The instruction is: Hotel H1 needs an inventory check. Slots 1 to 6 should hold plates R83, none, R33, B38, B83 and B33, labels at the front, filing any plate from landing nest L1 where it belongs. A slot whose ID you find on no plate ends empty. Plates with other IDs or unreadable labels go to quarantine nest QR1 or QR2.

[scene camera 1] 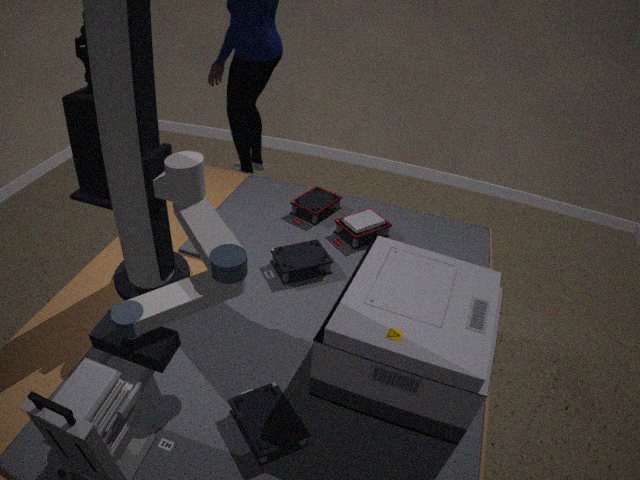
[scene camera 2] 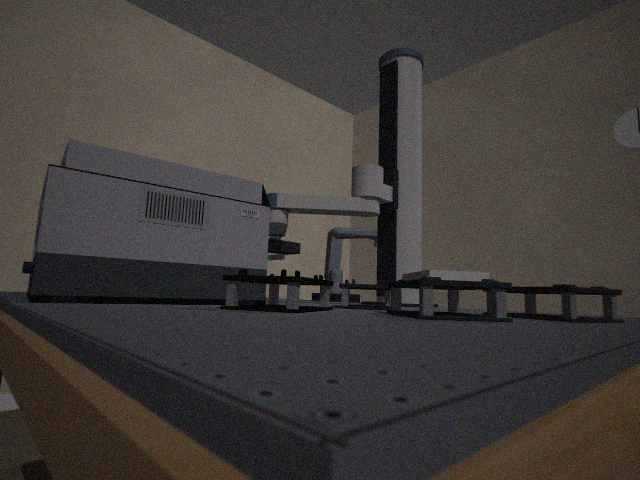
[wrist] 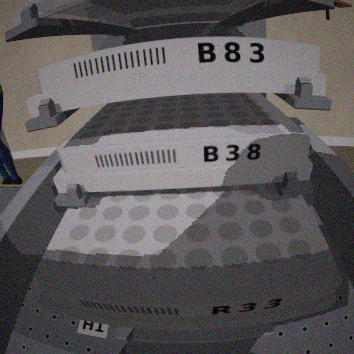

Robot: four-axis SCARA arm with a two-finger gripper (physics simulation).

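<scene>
My gripper (scene camera 1: 129, 357) (wrist: 183, 137) is shut on the white plate R33 (wrist: 135, 233), its label facing the wrist camera. In the wrist view, R33's far part reaches beneath plate B38 (wrist: 190, 172); plate B83 (wrist: 180, 77) sits above B38. Both rest on hotel ledges with labels at the front. Hotel H1 (scene camera 1: 77, 439) stands at the lower left in scene camera 1, with a white plate (scene camera 1: 90, 383) on top. Whether R33 touches its ledges is hidden. A red-rimmed nest (scene camera 1: 351, 237) (scene camera 2: 498, 284) holds a white plate (scene camera 1: 363, 221) (scene camera 2: 454, 275); another red-rimmed nest (scene camera 1: 316, 200) (scene camera 2: 584, 290) is bare.
A dark nest (scene camera 1: 302, 256) (scene camera 2: 279, 280) stands near the middle, its label too small to read. Another dark nest (scene camera 1: 268, 421) stands between the hotel and the large grey instrument (scene camera 1: 413, 304) (scene camera 2: 149, 222). The arm's column (scene camera 1: 121, 129) (scene camera 2: 408, 155) rises behind. A person (scene camera 1: 255, 56) stands beyond the table.
</scene>
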